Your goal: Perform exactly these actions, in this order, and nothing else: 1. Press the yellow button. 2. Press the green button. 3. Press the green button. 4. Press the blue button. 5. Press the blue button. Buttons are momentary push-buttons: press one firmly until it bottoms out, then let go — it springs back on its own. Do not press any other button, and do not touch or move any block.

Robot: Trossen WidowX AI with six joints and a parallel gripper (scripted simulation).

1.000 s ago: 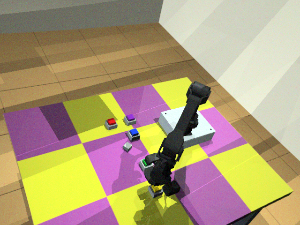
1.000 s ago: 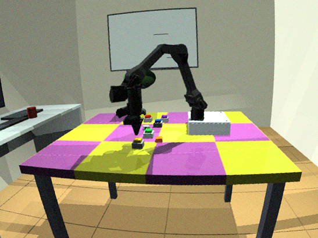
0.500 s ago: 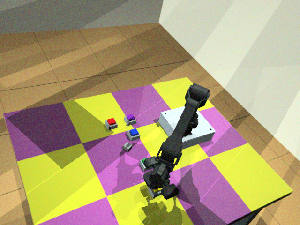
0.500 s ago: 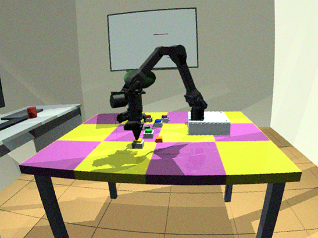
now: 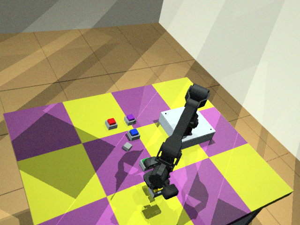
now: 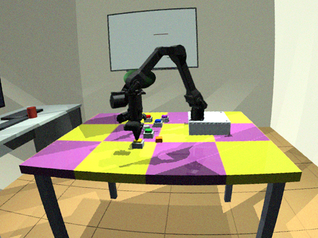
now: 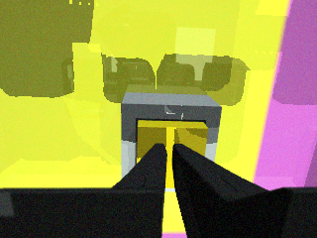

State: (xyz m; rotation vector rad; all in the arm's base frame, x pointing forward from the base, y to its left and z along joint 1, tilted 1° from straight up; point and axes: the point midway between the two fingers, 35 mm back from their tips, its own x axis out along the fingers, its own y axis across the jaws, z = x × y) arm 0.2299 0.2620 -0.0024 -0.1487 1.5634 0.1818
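The yellow button lies 1 cm below my gripper tip. From my gripper tip the other things lie so: grey block: 6 cm ahead, 25 cm to the right, 2 cm below; green button: 14 cm to the right; orange block: 7 cm behind, 9 cm to the right, 2 cm below.
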